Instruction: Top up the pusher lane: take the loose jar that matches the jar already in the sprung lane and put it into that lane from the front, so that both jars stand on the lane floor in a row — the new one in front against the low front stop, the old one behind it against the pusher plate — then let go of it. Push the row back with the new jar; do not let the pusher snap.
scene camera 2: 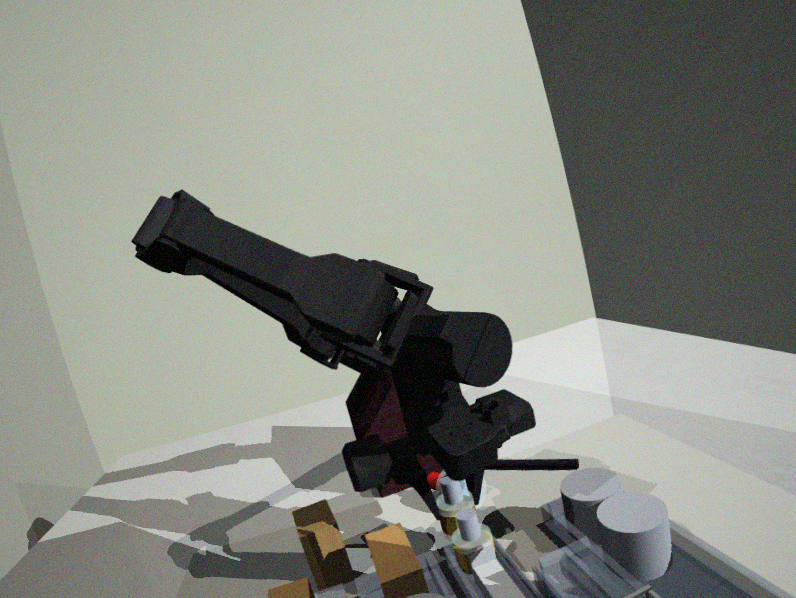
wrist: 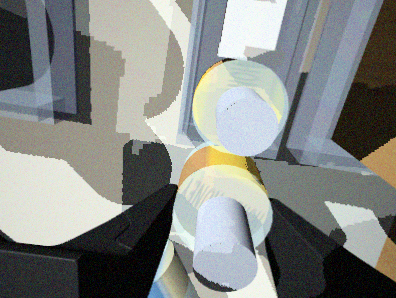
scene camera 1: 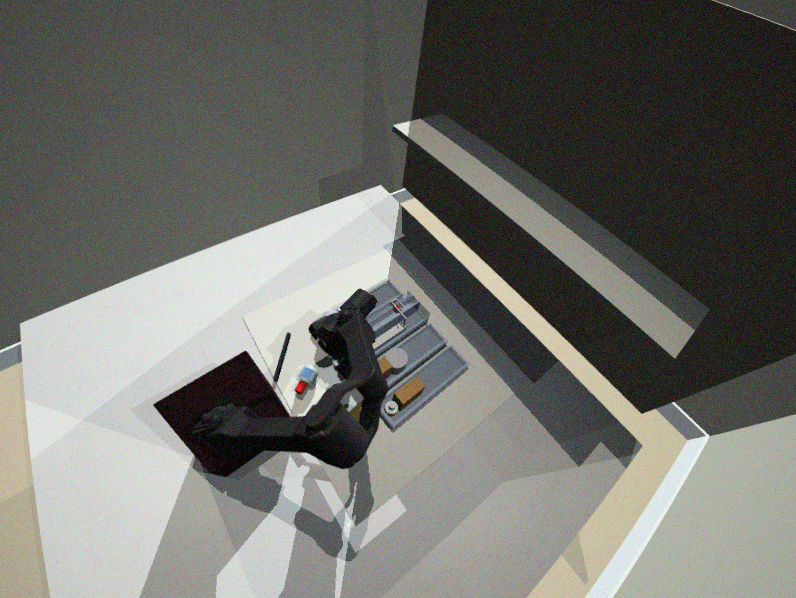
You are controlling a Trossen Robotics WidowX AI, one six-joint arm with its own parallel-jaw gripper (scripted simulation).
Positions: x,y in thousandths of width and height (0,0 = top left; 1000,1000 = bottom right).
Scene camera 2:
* my gripper: 573,854
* jar: 591,894
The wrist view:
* my gripper: 557,673
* jar: 559,706
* jar: 605,361
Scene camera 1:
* my gripper: 428,608
